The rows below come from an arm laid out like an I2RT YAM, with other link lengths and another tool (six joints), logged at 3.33 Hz.
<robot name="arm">
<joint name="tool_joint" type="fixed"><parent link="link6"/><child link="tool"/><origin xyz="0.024 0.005 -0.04" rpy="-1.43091 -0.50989 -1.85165"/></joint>
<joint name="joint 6" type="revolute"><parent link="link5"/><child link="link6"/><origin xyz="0.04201 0 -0.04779"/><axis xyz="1 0 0"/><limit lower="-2.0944" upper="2.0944"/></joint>
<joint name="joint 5" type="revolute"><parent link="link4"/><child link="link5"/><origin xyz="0.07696 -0.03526 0.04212"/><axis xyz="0 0 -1"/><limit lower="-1.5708" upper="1.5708"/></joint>
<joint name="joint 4" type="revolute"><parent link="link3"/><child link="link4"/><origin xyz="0.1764 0.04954 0.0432"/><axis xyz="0 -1 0"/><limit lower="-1.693" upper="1.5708"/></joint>
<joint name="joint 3" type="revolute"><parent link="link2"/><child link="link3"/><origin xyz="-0.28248 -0.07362 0"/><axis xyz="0 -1 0"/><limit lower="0" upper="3.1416"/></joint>
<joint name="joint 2" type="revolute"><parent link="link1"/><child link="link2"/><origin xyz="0.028 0.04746 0.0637"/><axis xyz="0 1 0"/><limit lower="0" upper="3.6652"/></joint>
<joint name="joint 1" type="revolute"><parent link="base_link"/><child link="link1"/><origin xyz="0 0 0.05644"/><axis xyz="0 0 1"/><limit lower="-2.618" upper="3.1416"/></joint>
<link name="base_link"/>
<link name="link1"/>
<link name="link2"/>
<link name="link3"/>
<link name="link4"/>
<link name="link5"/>
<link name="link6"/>
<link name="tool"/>
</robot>
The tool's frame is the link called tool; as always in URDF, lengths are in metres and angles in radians.
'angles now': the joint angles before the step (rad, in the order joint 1, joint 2, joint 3, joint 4, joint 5, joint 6). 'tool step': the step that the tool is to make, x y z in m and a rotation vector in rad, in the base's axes. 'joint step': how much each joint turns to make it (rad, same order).
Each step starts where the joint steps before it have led.
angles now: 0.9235 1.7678 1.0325 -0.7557 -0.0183 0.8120
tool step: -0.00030 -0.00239 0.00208 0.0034 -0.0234 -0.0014
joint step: -0.0004 -0.0200 -0.0084 0.0052 0.0166 -0.0005
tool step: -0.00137 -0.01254 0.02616 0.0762 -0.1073 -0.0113
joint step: -0.0175 -0.1418 0.0022 -0.0179 0.0370 -0.0122
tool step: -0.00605 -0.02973 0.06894 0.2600 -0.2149 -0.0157
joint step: -0.0761 -0.3041 0.0873 -0.0527 -0.0266 -0.0533
